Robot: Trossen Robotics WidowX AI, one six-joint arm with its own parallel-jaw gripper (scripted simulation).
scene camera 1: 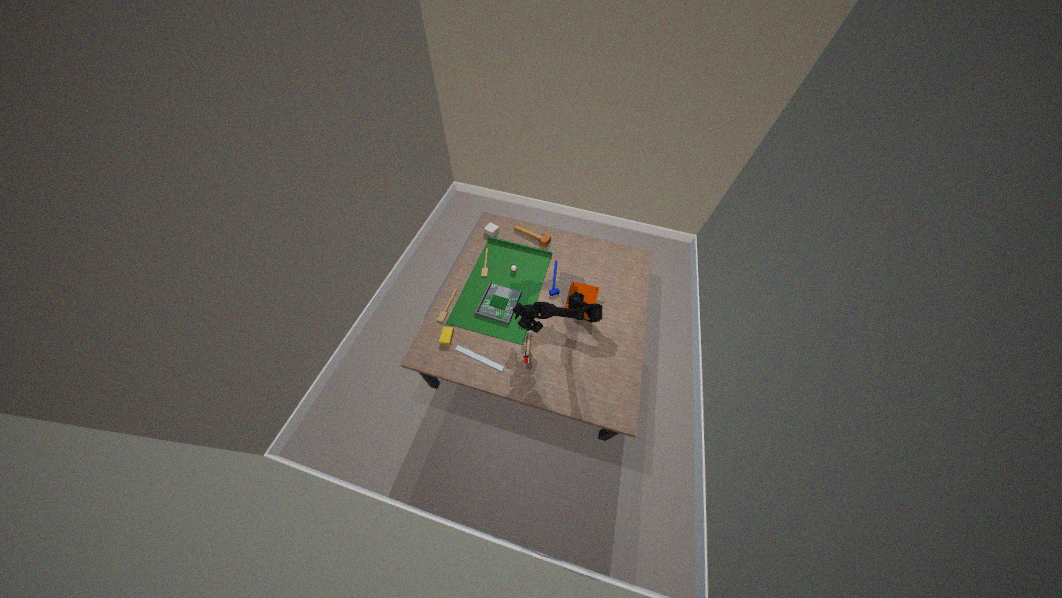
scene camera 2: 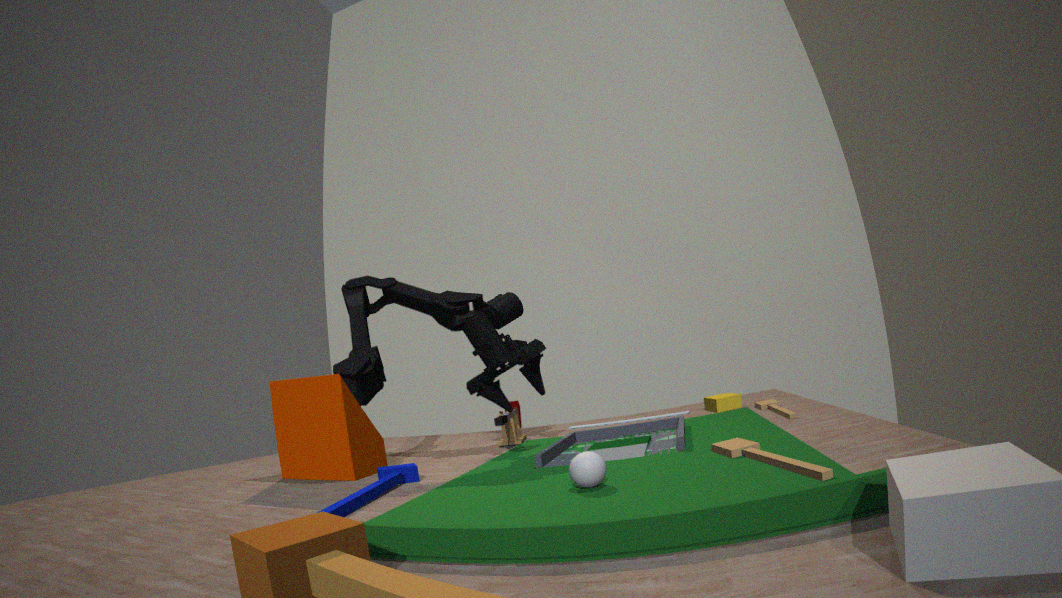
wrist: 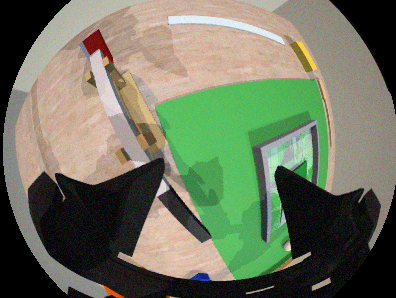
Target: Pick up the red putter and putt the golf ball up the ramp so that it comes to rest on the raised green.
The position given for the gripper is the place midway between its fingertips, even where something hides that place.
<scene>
The gripper (scene camera 2: 527, 403) is open and holds nothing. Further things: a blue putter (scene camera 2: 389, 476), a white block (scene camera 2: 975, 512), a white golf ball (scene camera 2: 587, 469), a green mat (scene camera 2: 509, 489) and a wooden stand (wrist: 150, 136).
The gripper shows as well in the wrist view (wrist: 223, 168). The green mat shows as well in scene camera 1 (scene camera 1: 532, 266) and in the wrist view (wrist: 211, 133). The wrist view does not show the white block, which is hidden by the gripper.
</scene>
